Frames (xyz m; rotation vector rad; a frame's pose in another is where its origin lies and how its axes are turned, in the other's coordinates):
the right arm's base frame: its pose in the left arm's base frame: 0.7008 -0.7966 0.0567 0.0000 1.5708 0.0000
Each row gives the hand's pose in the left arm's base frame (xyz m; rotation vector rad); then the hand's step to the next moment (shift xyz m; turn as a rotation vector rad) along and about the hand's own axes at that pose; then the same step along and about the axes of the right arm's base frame.
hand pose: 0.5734 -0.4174 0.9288 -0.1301 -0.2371 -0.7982
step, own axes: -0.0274 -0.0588 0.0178 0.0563 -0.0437 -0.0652
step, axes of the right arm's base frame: -0.0116 -0.0181 -0.0637 0.0472 -0.0825 0.0169
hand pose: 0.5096 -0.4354 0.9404 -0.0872 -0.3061 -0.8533
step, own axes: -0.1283 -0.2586 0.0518 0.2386 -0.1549 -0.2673
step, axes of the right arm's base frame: 0.0011 -0.0663 -0.2857 0.1902 -0.3282 0.0923
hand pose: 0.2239 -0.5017 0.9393 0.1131 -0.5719 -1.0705
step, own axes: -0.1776 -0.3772 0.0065 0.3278 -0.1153 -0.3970
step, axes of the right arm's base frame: 0.1979 -0.0317 -0.3656 0.2518 -0.4086 0.2191
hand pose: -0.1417 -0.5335 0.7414 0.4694 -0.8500 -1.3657
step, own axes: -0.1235 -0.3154 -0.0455 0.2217 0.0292 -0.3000
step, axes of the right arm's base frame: 0.2917 0.0548 -0.1695 0.1113 -0.2627 0.2421
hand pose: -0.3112 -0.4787 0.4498 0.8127 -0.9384 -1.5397
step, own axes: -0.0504 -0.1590 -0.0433 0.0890 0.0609 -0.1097
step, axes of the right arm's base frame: 0.1609 0.0567 -0.0241 -0.0040 -0.1080 0.1095
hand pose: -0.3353 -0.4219 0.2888 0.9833 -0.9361 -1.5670
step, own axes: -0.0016 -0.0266 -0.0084 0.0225 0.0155 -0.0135
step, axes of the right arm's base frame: 0.0274 0.0056 -0.0012 -0.0063 -0.0260 0.0145
